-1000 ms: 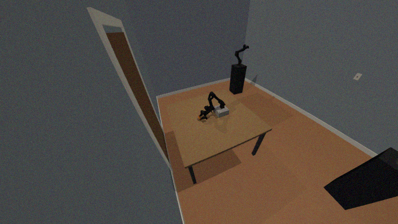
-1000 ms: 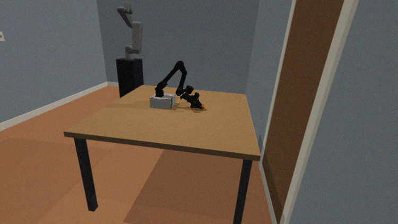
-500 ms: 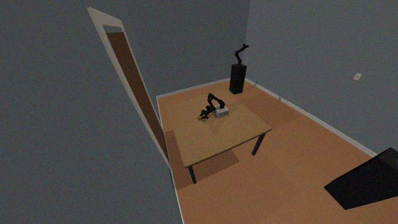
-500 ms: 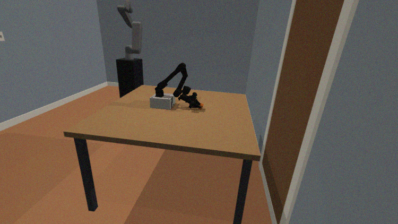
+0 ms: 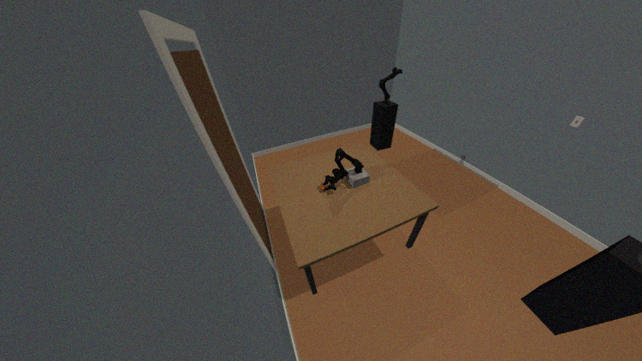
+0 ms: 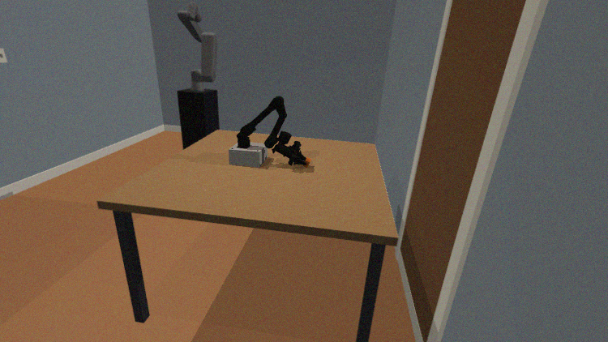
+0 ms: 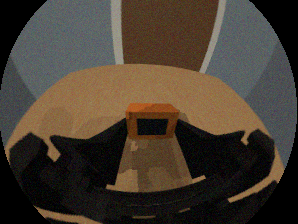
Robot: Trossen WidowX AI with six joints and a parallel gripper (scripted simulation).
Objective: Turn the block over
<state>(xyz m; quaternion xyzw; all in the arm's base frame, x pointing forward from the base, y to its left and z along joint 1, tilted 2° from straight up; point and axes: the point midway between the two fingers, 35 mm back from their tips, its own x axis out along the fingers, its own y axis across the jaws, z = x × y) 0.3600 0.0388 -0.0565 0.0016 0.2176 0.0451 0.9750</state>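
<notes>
Right now the orange block is 10 mm behind my gripper tip.
</notes>
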